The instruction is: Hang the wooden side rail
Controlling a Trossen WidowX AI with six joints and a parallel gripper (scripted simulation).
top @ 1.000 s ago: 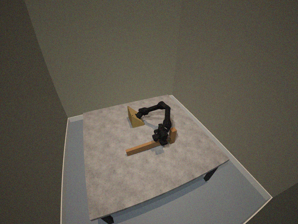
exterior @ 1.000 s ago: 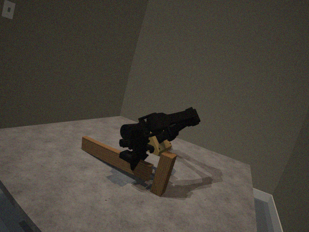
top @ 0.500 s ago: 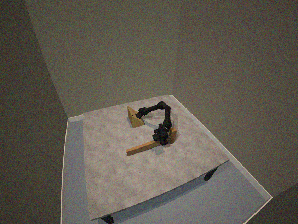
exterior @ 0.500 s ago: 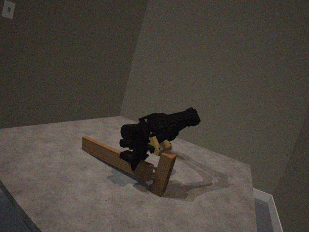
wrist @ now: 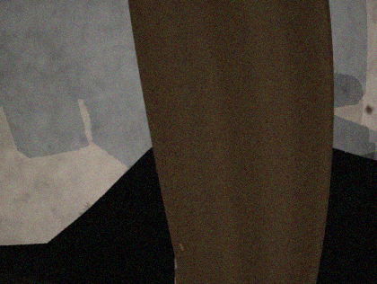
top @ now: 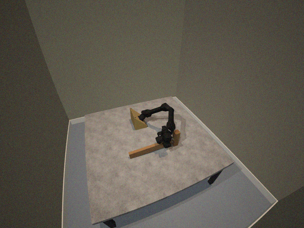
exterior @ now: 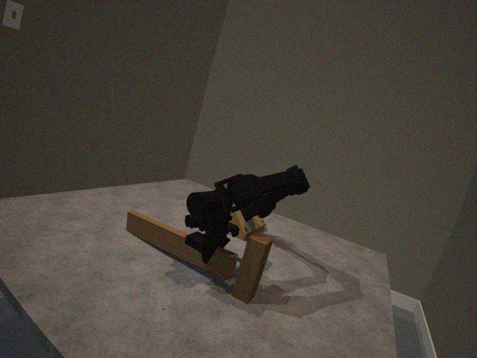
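Right now my gripper tip is 130 mm to the right of the headboard post, 40 mm below it and 10 mm short of it.
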